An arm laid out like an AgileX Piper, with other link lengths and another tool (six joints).
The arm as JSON. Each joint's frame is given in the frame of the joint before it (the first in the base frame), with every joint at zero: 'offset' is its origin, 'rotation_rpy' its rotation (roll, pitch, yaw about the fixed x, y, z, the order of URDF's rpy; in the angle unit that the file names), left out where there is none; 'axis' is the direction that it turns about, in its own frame. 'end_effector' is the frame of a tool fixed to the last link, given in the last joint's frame.
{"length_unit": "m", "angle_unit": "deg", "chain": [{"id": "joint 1", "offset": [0.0, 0.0, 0.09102], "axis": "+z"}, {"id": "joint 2", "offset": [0.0, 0.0, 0.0], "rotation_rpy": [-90.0, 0.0, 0.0], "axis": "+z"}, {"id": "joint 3", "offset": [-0.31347, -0.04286, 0.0], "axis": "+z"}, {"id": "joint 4", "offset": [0.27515, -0.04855, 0.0], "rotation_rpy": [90.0, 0.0, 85.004], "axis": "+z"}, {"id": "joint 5", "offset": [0.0, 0.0, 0.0], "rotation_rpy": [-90.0, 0.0, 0.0], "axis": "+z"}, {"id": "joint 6", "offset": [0.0, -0.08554, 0.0], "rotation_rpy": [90.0, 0.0, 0.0], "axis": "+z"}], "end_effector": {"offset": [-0.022, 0.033, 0.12], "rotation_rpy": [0.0, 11.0, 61.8]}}
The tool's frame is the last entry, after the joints.
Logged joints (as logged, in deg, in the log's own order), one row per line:
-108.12, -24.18, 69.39, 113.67, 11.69, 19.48
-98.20, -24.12, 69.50, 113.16, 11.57, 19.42
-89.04, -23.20, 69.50, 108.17, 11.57, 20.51
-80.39, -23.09, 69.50, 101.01, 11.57, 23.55
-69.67, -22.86, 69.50, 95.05, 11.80, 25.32
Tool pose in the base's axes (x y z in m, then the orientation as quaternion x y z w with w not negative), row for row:
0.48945, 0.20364, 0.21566, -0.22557, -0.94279, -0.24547, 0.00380
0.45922, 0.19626, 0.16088, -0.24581, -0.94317, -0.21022, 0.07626
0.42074, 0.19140, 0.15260, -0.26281, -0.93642, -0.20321, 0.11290
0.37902, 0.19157, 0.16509, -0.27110, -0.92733, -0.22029, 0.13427
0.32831, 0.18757, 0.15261, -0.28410, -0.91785, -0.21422, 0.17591
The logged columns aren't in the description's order. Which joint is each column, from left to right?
Columns, left to right: joint 3, joint 6, joint 5, joint 2, joint 1, joint 4.
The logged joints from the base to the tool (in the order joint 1, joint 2, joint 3, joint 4, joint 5, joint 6), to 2 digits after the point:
11.69, 113.67, -108.12, 19.48, 69.39, -24.18
11.57, 113.16, -98.20, 19.42, 69.50, -24.12
11.57, 108.17, -89.04, 20.51, 69.50, -23.20
11.57, 101.01, -80.39, 23.55, 69.50, -23.09
11.80, 95.05, -69.67, 25.32, 69.50, -22.86

